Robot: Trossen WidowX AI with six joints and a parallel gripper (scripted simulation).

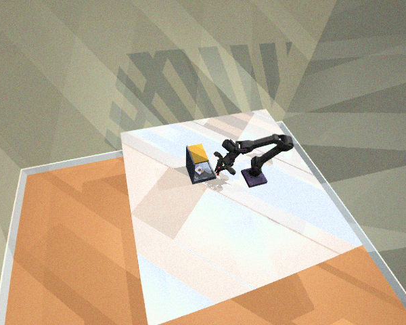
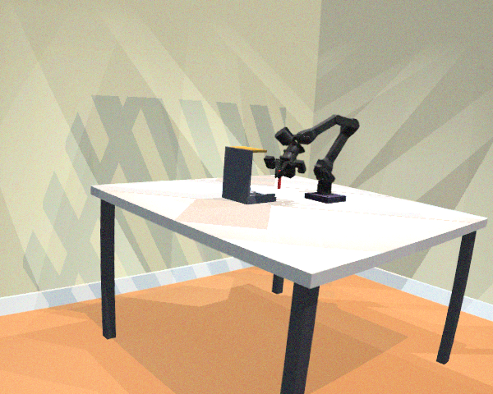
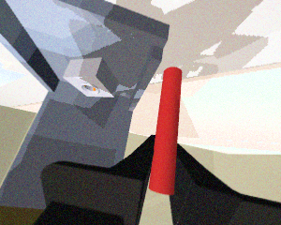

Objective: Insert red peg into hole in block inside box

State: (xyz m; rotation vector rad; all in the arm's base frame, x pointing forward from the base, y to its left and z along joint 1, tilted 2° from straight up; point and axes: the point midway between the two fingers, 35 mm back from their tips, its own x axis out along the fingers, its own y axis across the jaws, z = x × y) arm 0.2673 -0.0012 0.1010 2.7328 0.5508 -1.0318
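The yellow roof lies 110 mm ahead of my gripper tip, 80 mm to the right of it and 110 mm above it. The rest, counted from my gripper tip: red peg: 30 mm behind, 10 mm to the right, 10 mm below.
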